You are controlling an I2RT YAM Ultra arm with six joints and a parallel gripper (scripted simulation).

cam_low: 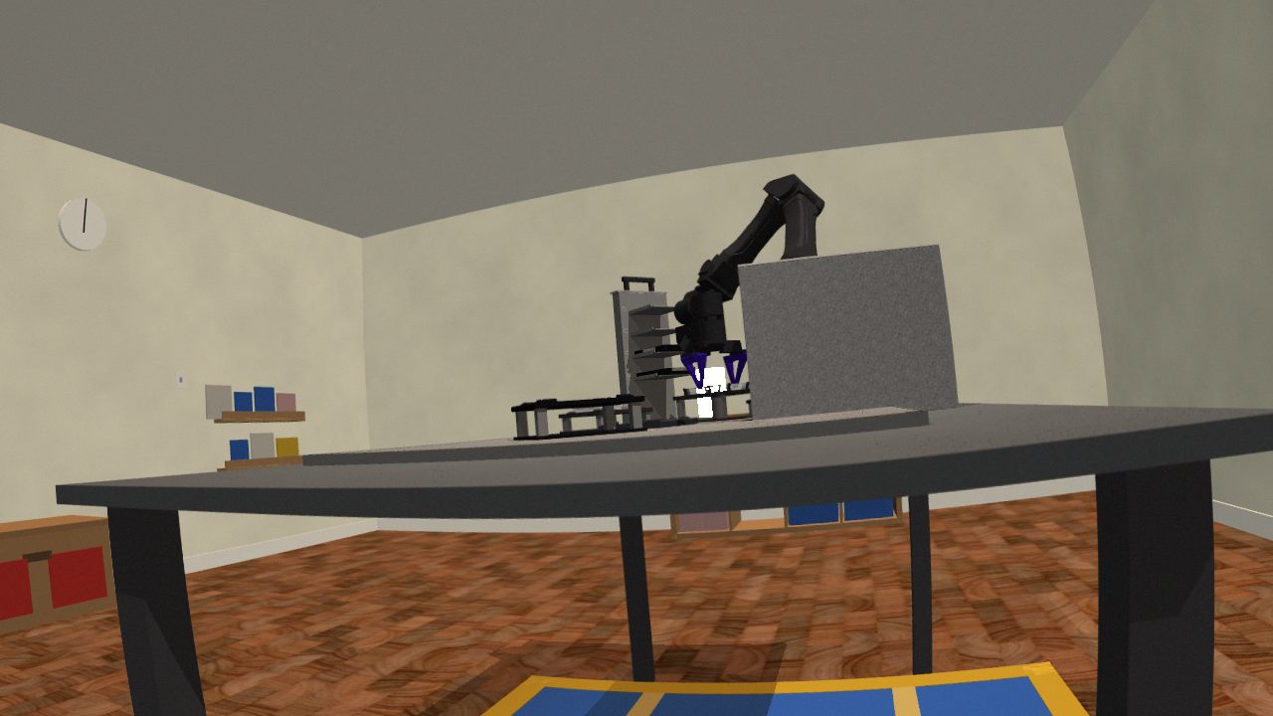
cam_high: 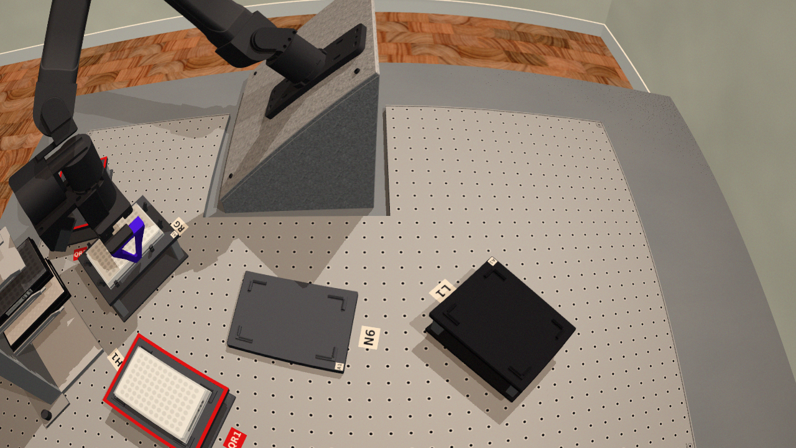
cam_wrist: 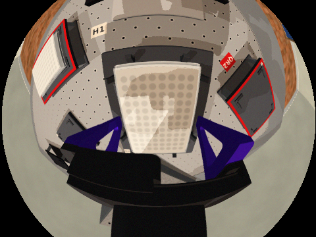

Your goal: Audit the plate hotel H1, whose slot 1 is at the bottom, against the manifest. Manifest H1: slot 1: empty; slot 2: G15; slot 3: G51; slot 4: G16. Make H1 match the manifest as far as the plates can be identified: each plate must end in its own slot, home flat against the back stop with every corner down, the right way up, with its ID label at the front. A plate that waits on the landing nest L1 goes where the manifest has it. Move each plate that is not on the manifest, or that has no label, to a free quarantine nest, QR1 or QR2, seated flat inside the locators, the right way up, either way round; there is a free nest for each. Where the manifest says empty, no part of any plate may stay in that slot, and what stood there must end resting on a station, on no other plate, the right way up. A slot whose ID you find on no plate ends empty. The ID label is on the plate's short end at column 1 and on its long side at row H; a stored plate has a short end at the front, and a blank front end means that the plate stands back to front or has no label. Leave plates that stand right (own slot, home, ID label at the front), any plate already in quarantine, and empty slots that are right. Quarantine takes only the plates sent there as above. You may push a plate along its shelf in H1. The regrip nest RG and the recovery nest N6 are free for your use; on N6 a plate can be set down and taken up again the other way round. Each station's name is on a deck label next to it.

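Right now my hand is 2 cm above the regrip nest RG. The rest, counted from my hand: plate hotel H1: 21 cm ahead, 16 cm to the right, 9 cm above; quarantine nest QR2: 17 cm to the right, 12 cm behind, 4 cm below; quarantine nest QR1: 22 cm ahead, 10 cm to the left, 4 cm below.
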